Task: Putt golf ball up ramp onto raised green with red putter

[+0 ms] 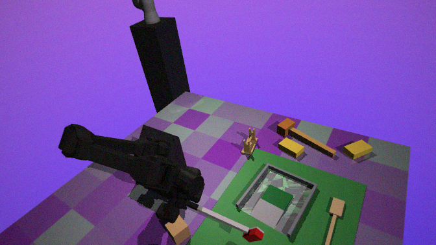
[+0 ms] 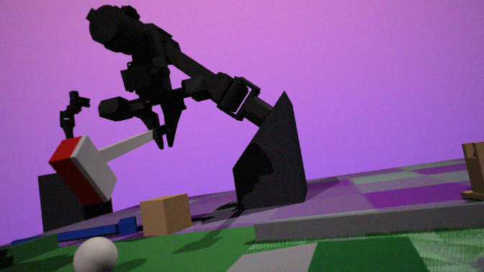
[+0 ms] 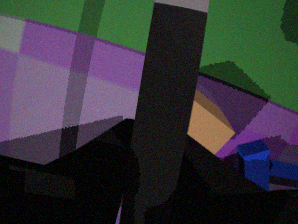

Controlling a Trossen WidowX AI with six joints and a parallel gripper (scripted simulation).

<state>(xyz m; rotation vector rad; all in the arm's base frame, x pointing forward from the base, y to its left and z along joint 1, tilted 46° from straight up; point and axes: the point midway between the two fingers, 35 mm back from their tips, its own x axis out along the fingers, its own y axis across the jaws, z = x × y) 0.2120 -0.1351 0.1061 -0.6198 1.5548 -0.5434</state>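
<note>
Right now the red putter is 12 cm ahead of my gripper tip and 1 cm to the left of it. Also, from my gripper tip: small wooden stand: 49 cm to the left, 11 cm below, 2 cm ahead; then blue mallet: 25 cm to the right, 13 cm below, 8 cm behind; then white golf ball: 19 cm ahead, 12 cm below, 2 cm to the right.
</note>
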